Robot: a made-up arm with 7 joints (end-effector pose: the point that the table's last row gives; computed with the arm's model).
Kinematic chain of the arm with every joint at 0, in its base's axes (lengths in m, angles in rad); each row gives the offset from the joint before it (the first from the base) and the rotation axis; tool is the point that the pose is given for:
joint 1: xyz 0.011 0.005 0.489 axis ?
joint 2: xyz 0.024 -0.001 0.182 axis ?
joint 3: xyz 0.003 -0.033 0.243 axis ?
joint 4: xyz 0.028 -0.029 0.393 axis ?
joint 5: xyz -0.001 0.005 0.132 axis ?
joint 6: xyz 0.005 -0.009 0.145 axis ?
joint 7: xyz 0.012 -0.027 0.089 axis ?
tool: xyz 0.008 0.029 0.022
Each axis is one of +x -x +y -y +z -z.
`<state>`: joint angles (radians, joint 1 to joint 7).
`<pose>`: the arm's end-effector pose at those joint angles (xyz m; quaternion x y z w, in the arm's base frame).
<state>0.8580 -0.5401 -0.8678 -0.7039 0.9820 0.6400 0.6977</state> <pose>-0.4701 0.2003 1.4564 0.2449 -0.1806 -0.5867 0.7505</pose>
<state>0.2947 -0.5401 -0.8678 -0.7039 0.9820 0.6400 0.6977</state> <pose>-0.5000 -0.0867 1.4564 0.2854 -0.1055 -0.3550 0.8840</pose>
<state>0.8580 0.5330 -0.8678 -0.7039 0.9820 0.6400 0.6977</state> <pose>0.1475 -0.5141 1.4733 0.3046 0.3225 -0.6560 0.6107</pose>
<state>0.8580 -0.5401 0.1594 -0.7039 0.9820 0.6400 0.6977</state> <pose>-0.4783 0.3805 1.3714 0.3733 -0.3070 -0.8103 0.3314</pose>
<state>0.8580 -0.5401 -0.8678 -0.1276 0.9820 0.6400 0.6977</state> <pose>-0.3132 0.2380 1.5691 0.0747 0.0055 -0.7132 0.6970</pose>
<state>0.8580 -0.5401 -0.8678 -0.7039 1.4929 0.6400 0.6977</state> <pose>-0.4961 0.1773 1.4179 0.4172 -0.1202 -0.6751 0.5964</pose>
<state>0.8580 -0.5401 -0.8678 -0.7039 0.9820 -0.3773 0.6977</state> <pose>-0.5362 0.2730 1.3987 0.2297 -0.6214 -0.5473 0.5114</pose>
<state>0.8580 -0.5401 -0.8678 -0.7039 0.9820 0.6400 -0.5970</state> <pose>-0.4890 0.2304 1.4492 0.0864 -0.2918 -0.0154 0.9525</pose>
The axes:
joint 1: -z
joint 2: +y
joint 3: -z
joint 4: +y
joint 5: -z
joint 6: +y
joint 7: -z

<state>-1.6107 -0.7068 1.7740 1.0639 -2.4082 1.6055 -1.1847</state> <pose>0.3140 -0.4898 1.3232 0.0943 -0.1111 -0.9225 0.3575</pose>
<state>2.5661 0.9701 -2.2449 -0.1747 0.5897 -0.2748 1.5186</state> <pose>-0.7772 -0.4668 1.1760 0.5396 -0.0609 -0.8165 0.1962</pose>
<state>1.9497 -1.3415 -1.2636 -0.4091 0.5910 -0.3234 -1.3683</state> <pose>0.1658 0.9339 0.8597 -0.7613 0.0830 0.1937 0.6132</pose>
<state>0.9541 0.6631 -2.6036 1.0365 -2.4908 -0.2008 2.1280</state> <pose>0.2701 -0.1314 1.5216 -0.0268 0.3623 0.8270 0.4291</pose>
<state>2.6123 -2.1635 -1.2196 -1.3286 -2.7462 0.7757 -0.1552</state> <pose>0.2153 0.5134 0.2108 0.2798 -0.7214 -0.3789 0.5077</pose>
